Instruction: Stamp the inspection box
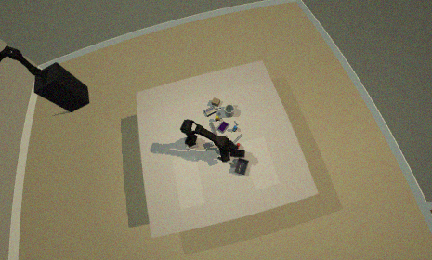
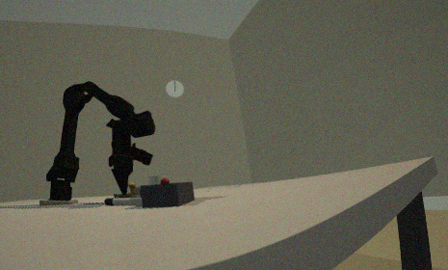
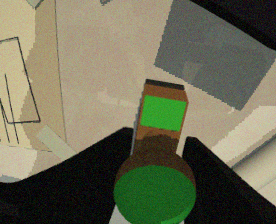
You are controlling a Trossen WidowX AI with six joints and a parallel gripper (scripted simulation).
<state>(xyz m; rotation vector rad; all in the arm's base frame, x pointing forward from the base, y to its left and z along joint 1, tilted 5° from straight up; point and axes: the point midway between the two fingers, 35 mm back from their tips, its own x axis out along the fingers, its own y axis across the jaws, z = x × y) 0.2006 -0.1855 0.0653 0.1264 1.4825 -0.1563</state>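
My gripper tip is now 190 mm to the right of the purple ink pad, 90 mm short of it and 20 mm above it. Round my gripper tip: cream card 80 mm to the left, 30 mm below, 30 mm ahead; then green-topped stamp right at my gripper tip; then pen-like tool 60 mm to the right, 20 mm behind, 10 mm below.
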